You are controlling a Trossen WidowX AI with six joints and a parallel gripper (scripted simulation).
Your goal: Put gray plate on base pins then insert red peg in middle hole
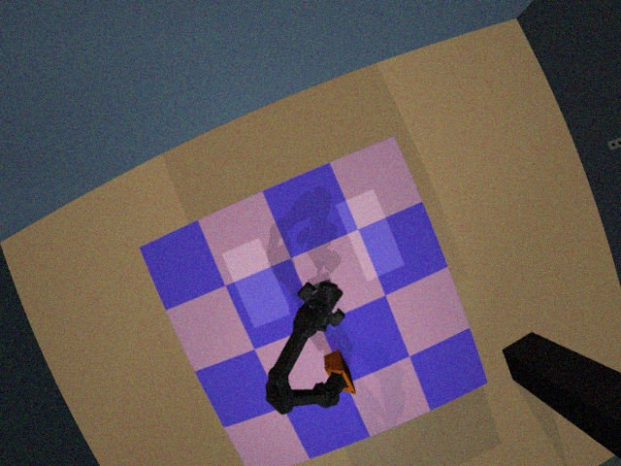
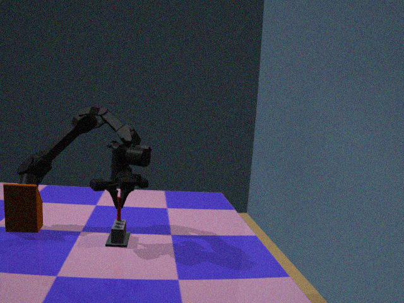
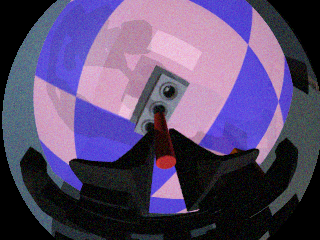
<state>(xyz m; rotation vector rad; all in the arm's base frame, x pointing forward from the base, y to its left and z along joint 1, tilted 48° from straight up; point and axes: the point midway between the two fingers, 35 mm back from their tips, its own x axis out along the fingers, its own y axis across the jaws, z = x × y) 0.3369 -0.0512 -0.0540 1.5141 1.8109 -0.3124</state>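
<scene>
Right now the red peg is right at my gripper tip. The rest, counted from my gripper tip: gray base (100 mm below); gray plate (70 mm below).
</scene>
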